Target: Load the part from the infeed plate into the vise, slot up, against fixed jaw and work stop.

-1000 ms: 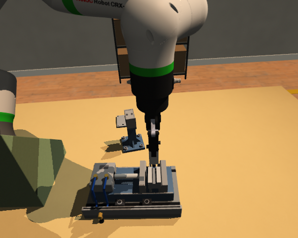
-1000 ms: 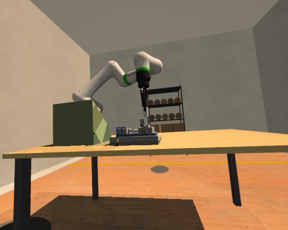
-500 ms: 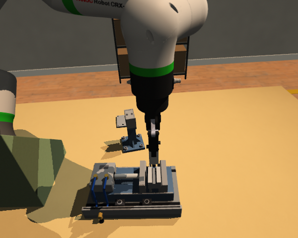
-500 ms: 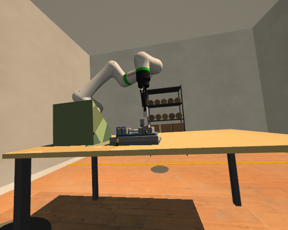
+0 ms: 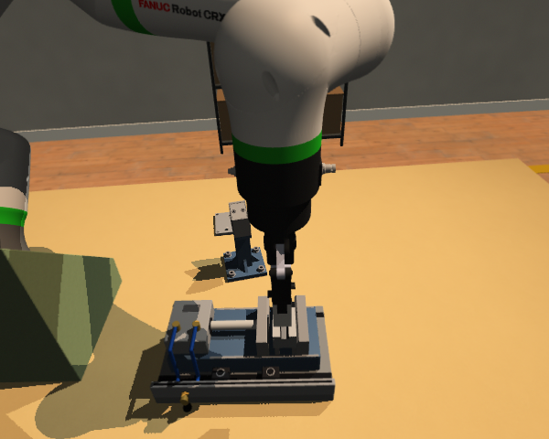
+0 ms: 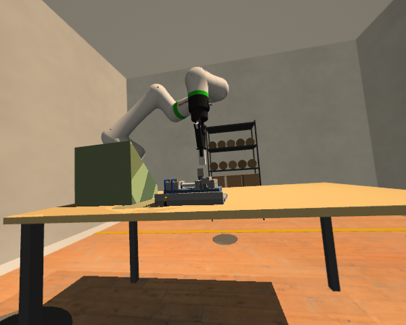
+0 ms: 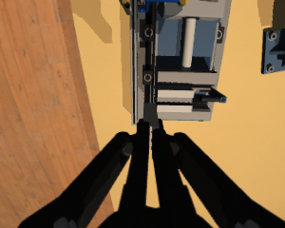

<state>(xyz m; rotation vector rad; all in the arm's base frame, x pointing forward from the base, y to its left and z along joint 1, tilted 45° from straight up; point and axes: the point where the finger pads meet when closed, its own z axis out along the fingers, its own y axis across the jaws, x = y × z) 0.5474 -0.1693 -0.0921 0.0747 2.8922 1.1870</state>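
My hand is 40 mm to the right of the part and 100 mm above it. Also, from my hand: moving jaw 30 mm behind, 70 mm to the left, 120 mm below; then fixed jaw 30 mm ahead, 60 mm to the left, 120 mm below; then work stop 10 mm ahead, 110 mm to the left, 110 mm below.
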